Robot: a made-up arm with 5 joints. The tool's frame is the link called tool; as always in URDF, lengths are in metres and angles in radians. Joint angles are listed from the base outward.
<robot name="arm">
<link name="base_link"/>
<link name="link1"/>
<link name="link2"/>
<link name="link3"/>
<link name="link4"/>
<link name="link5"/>
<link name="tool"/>
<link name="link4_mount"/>
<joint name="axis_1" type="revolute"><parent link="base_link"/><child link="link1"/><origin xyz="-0.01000 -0.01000 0.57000" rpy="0.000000 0.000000 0.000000"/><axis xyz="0 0 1"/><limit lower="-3.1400" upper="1.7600"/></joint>
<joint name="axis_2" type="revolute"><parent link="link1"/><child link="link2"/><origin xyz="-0.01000 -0.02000 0.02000" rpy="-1.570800 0.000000 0.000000"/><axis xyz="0 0 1"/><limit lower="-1.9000" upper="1.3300"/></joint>
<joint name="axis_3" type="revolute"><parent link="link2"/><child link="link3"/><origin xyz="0.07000 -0.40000 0.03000" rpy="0.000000 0.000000 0.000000"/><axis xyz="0 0 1"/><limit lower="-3.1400" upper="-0.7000"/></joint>
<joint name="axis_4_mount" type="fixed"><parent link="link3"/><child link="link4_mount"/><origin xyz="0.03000 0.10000 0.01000" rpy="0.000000 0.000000 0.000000"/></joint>
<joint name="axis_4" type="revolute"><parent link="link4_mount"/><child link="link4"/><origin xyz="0.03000 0.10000 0.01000" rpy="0.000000 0.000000 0.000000"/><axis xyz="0 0 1"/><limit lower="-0.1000" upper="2.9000"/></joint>
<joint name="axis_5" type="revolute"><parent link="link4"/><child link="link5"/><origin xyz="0.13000 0.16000 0.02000" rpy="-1.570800 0.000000 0.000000"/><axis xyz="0 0 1"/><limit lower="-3.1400" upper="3.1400"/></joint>
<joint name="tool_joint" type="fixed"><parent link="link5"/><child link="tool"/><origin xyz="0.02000 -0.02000 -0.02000" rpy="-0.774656 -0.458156 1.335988"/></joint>
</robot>
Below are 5 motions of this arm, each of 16 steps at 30 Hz.
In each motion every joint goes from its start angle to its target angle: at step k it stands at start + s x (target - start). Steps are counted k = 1, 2, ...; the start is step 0. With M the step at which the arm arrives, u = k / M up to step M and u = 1 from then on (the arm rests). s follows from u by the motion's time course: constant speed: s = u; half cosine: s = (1 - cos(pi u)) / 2; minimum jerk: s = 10 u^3 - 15 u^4 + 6 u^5.
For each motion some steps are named. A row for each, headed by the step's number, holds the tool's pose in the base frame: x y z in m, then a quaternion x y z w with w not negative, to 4 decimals.
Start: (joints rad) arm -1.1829 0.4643 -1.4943 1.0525 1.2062
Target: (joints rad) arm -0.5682 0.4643 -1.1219 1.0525 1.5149
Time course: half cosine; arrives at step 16
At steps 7, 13, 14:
7: 0.3460 -0.4333 0.6708 0.1576 0.8874 0.3650 0.2332
13: 0.4130 -0.2730 0.6153 0.1271 0.8933 0.4138 0.1206
14: 0.4156 -0.2581 0.6109 0.1242 0.8941 0.4161 0.1095

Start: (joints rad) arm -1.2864 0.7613 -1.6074 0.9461 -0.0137
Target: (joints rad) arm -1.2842 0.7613 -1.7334 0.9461 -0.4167
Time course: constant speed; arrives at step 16
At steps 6, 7, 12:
6: 0.2426 -0.6122 0.6051 -0.3785 0.8103 0.4406 0.0781
7: 0.2435 -0.6132 0.6078 -0.3897 0.8069 0.4379 0.0726
12: 0.2471 -0.6177 0.6211 -0.4443 0.7880 0.4240 0.0432

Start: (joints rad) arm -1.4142 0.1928 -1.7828 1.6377 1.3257
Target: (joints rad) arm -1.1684 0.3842 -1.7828 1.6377 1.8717
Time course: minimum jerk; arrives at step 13
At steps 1, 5, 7, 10, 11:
1: 0.1006 -0.4802 0.8854 0.3393 0.8391 0.2524 0.3423
5: 0.1329 -0.4847 0.8582 0.3864 0.8207 0.2552 0.3347
7: 0.1654 -0.4848 0.8312 0.4320 0.8032 0.2537 0.3222
10: 0.2059 -0.4793 0.7978 0.4863 0.7827 0.2453 0.3013
11: 0.2125 -0.4778 0.7923 0.4949 0.7794 0.2432 0.2974

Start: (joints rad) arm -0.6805 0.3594 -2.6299 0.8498 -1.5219
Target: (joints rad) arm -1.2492 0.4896 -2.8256 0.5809 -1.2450
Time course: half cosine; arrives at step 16
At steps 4, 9, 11, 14, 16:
4: 0.3762 -0.2806 1.2088 0.6750 -0.4265 0.2863 0.5296
9: 0.2958 -0.3671 1.2233 0.5735 -0.5530 0.2872 0.5318
11: 0.2574 -0.3944 1.2281 0.5270 -0.5953 0.2893 0.5332
14: 0.2154 -0.4173 1.2322 0.4768 -0.6331 0.2923 0.5351
16: 0.2065 -0.4213 1.2330 0.4662 -0.6402 0.2931 0.5356

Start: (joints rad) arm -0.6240 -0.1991 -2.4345 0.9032 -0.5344
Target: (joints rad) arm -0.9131 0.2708 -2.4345 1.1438 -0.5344
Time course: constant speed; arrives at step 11
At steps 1, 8, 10, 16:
1: 0.1775 -0.0554 1.3475 0.6677 -0.6192 0.4000 0.1040
8: 0.3199 -0.2586 1.2325 0.6743 -0.7041 0.1748 0.1379
10: 0.3418 -0.3190 1.1865 0.6683 -0.7228 0.1079 0.1388
16: 0.3494 -0.3487 1.1617 0.6641 -0.7311 0.0743 0.1377

